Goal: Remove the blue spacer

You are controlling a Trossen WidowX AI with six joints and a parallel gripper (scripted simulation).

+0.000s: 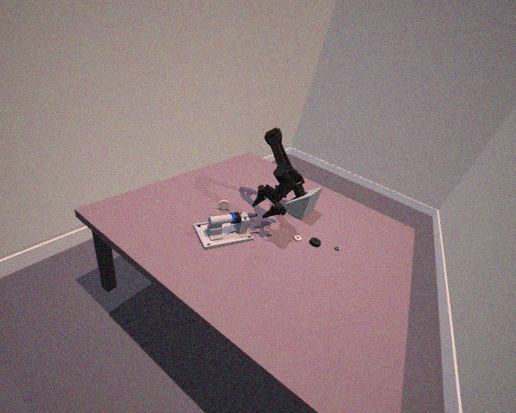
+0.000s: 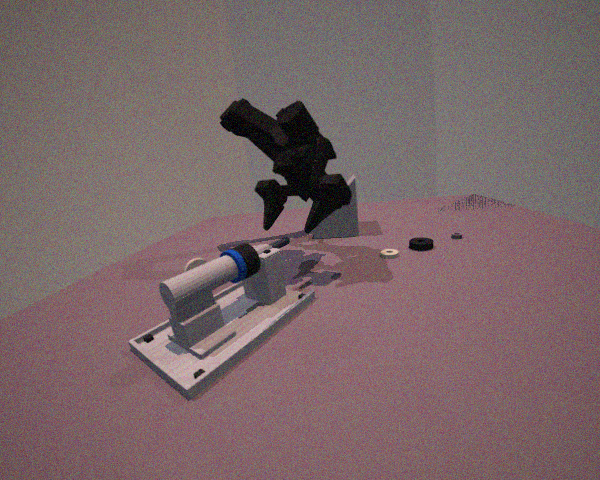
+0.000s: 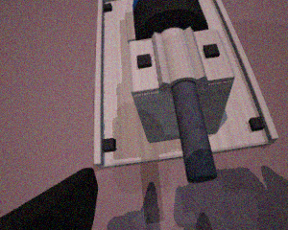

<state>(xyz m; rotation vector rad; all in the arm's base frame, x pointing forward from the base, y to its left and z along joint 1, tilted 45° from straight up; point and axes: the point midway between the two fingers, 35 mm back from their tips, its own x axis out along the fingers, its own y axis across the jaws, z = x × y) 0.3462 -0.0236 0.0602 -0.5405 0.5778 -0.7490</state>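
Now: gripper tip 80 mm short of the black spacer, 50 mm to the left of it and 20 mm above it. From my gripper tip the other things lie so: grey ring: 370 mm to the left, 190 mm behind, 90 mm below; then dark shaft: 80 mm ahead, 50 mm to the right, 20 mm below; then blue spacer: 110 mm ahead, 60 mm to the right, 20 mm below.
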